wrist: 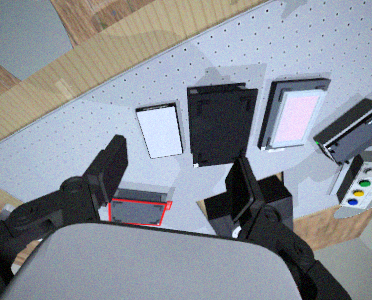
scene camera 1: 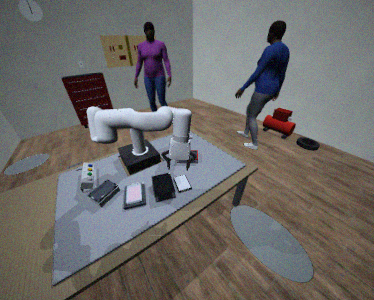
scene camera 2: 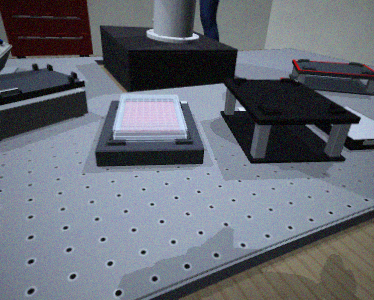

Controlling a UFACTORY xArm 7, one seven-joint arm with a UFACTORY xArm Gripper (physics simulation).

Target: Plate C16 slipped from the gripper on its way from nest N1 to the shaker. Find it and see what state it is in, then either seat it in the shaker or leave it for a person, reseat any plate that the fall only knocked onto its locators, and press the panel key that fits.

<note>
My gripper is open, with nothing in its grasp. Also in view: a white plate. Also in view: a shaker.
</note>
